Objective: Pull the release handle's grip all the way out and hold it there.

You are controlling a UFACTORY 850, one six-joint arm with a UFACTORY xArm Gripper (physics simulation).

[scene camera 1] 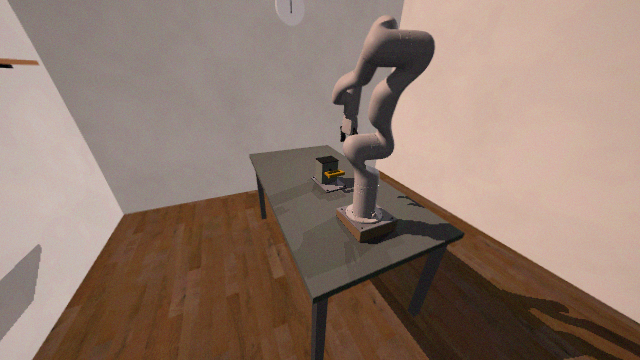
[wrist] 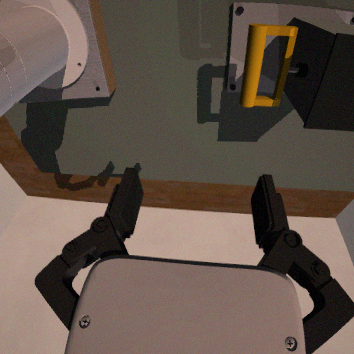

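The release handle's yellow grip point(scene camera 1: 334, 174) point(wrist: 254, 67) is a rectangular loop on the side of a dark box point(scene camera 1: 327, 169) point(wrist: 332, 75) that faces the robot's base. A short metal rod joins the grip to the box. The box stands on a light plate point(scene camera 1: 327, 189) point(wrist: 244, 17) with bolts at its corners. My gripper point(scene camera 1: 349, 135) point(wrist: 196, 182) is open and empty. It hangs high above the table, apart from the grip, which lies towards the top right of the wrist view.
The robot's base block point(scene camera 1: 367, 230) point(wrist: 102, 50) stands on the grey-green table point(scene camera 1: 300, 225) point(wrist: 155, 125), at the top left of the wrist view. The table's long edge crosses the wrist view near the fingertips, with wooden floor point(scene camera 1: 200, 270) and a pale wall point(scene camera 1: 525, 125) beyond.
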